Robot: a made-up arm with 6 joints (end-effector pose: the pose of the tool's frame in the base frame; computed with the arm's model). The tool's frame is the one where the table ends. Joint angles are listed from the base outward.
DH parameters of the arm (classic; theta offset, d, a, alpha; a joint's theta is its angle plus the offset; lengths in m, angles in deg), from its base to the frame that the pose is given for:
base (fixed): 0 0 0 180
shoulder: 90 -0.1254 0.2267 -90
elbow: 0 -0.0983 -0.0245 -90
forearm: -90 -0.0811 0.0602 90
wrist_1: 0 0.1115 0.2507 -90
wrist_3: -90 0.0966 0.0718 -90
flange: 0 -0.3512 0.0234 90
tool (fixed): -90 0.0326 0 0
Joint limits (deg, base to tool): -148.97..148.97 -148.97..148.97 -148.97..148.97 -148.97..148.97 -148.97..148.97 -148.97..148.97
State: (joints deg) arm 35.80 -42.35 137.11 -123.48 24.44 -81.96
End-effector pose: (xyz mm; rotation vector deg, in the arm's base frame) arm -199.5 -341.2 -171.2 -43.13 59.85 -110.91
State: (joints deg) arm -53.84 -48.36 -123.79 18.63 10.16 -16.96
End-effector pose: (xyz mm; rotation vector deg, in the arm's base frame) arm 449.9 16.9 14.4 31.18 56.77 -67.26
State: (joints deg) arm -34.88 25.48 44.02 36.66 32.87 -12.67
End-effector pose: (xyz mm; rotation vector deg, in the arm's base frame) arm -158.9 -35.3 18.8 -34.30 58.26 88.27
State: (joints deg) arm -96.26 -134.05 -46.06 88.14 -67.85 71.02
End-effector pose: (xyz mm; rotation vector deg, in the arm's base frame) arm 104.1 2.5 87.8 39.89 -54.46 -125.00
